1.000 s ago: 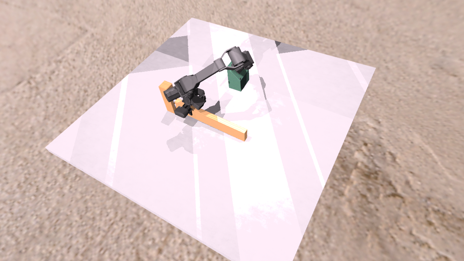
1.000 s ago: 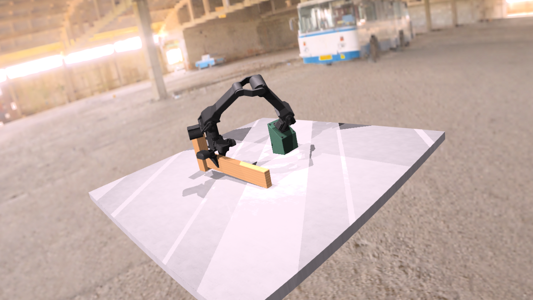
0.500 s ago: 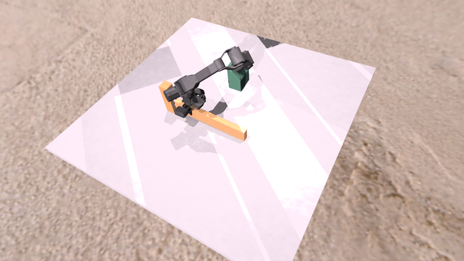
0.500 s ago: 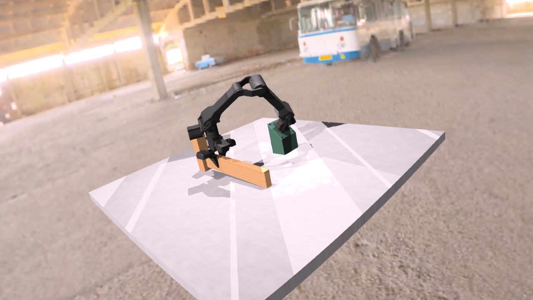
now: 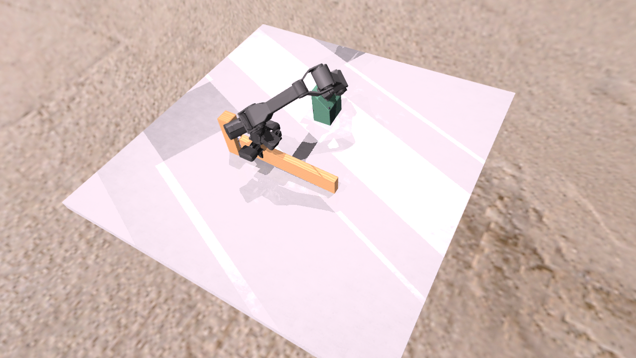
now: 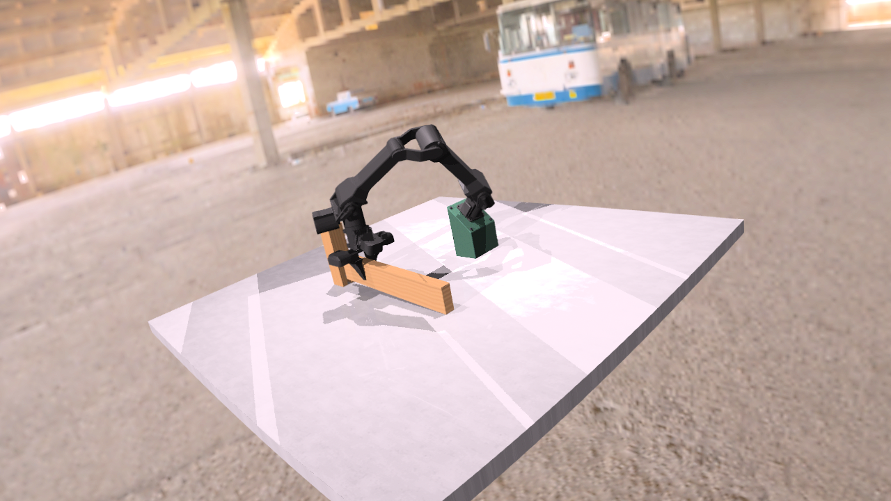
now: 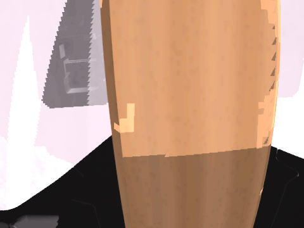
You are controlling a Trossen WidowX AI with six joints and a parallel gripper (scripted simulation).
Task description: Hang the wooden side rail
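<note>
My gripper tip is 14 cm to the left of the wooden headboard post and 4 cm below it.
</note>
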